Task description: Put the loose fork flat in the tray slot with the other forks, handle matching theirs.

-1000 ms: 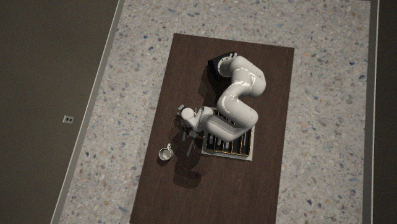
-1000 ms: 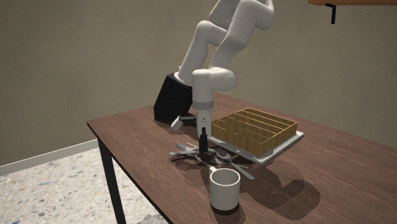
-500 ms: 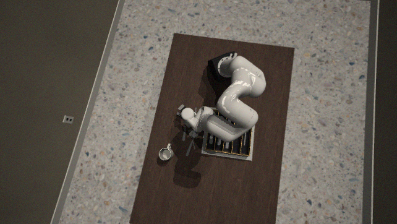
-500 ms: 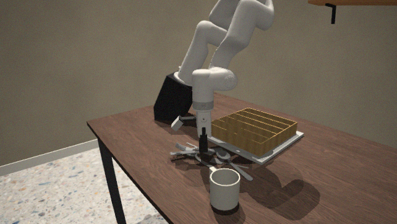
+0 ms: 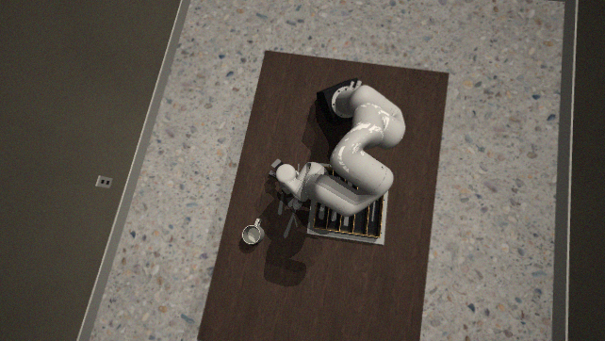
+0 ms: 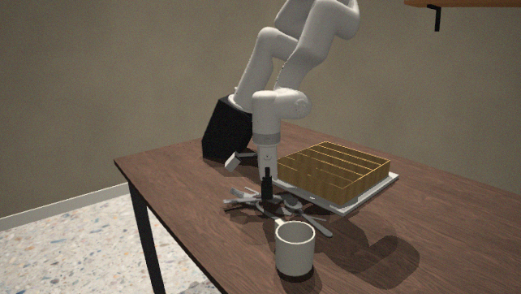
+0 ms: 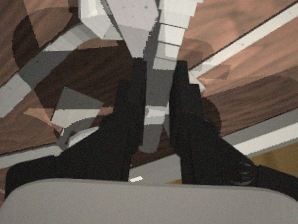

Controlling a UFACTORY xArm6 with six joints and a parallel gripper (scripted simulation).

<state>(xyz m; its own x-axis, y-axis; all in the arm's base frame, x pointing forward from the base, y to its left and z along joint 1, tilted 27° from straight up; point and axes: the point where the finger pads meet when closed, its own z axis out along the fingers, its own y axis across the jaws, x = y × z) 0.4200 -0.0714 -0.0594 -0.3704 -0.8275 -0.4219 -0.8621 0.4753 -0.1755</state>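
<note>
Right now my hand is 260 mm to the right of the wooden slotted tray, 30 mm past it and 20 mm below it. Also, from my hand: white mug: 270 mm ahead, 70 mm to the right, 10 mm above.
</note>
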